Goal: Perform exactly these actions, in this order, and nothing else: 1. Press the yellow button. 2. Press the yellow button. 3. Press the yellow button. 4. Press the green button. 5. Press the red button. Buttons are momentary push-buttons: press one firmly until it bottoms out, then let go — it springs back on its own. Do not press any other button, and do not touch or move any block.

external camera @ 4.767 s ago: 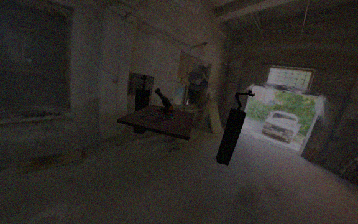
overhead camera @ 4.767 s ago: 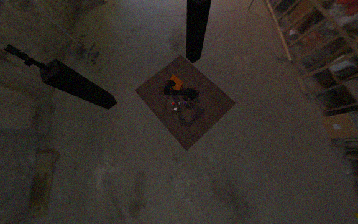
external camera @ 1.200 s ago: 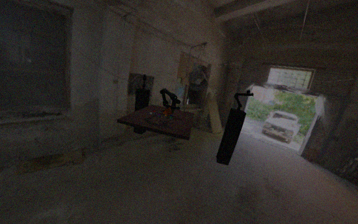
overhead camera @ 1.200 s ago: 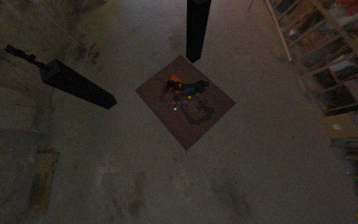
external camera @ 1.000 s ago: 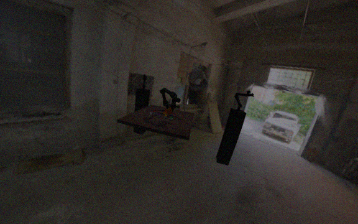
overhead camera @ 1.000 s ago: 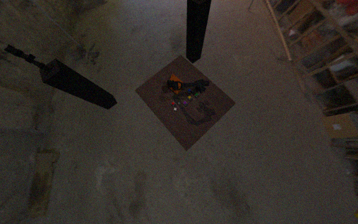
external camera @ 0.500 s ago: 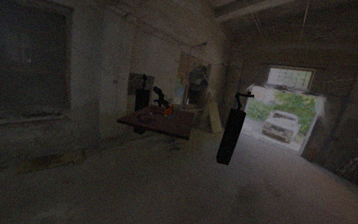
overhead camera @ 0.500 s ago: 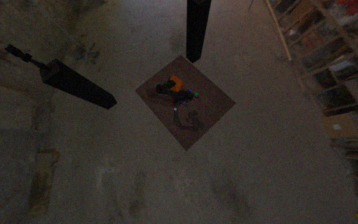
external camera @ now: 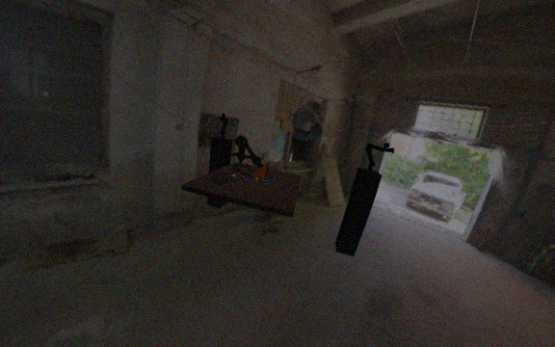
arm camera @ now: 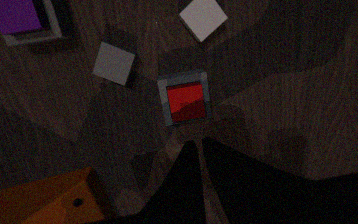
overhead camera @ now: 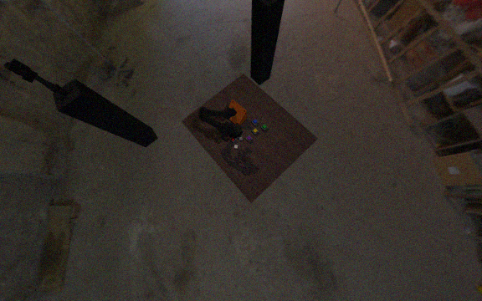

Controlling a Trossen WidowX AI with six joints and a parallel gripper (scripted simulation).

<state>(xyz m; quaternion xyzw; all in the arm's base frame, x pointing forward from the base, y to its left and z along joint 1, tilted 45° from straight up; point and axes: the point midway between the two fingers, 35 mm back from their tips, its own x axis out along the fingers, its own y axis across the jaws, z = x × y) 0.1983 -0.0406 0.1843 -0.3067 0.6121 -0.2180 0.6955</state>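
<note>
Now: the red button 9 cm below my gripper tip. From my gripper tip the other things lie so: purple button: 12 cm to the left, 9 cm below, 9 cm ahead; small white block: 12 cm below, 7 cm ahead, 3 cm to the right; yellow button: 22 cm to the left, 9 cm below, 6 cm ahead.
</note>
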